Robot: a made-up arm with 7 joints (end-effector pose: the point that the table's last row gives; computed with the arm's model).
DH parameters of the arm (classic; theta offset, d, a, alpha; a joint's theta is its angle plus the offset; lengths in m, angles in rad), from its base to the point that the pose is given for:
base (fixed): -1.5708 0.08 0 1.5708
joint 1: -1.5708 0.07 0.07 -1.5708
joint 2: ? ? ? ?
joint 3: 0 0.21 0.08 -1.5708
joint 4: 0 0.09 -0.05 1.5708
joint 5: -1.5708 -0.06 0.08 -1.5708
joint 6: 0 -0.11 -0.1 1.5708
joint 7: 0 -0.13 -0.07 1.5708
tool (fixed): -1.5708 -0.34 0 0
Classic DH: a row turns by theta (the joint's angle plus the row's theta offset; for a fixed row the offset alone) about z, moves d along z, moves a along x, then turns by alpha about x.
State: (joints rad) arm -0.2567 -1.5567 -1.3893 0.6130 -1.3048 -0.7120 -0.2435
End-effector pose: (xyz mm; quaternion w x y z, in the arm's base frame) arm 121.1 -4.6 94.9 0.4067 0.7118 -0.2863 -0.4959
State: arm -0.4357 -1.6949 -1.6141 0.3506 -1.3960 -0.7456 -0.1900
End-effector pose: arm 97.9 9.4 18.8 0.2378 0.6742 -0.2134 -0.6659
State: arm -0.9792 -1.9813 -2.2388 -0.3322 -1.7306 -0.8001 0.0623
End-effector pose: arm 20.0 209.0 -5.7 0.2082 -0.3353 -0.0298 0.9183
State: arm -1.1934 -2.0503 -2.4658 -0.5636 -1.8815 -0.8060 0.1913
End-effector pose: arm 39.1 282.2 61.3 0.3434 -0.1680 -0.1241 0.9157
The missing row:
joint 2: 0 -0.08 -0.01 1.5708
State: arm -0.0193 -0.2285 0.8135 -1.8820 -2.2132 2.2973 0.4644
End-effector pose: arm 109.3 84.3 90.3 0.5687 -0.1572 -0.4706 0.6560
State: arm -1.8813 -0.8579 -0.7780 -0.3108 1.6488 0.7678 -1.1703
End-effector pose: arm -259.7 238.5 270.3 0.4911 0.8275 0.2595 0.0817
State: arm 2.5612 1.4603 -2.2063 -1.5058 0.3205 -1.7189 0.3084
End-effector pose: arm -428.6 -532.1 249.3 0.1453 -0.3511 -0.7925 -0.4771
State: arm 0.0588 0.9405 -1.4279 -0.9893 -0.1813 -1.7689 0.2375
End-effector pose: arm -279.9 467.4 -43.8 0.0904 0.3208 -0.3763 0.8645
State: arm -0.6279 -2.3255 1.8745 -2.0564 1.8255 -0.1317 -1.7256
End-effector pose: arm 391.8 -122.4 304.4 0.1475 0.8808 -0.3941 -0.2172
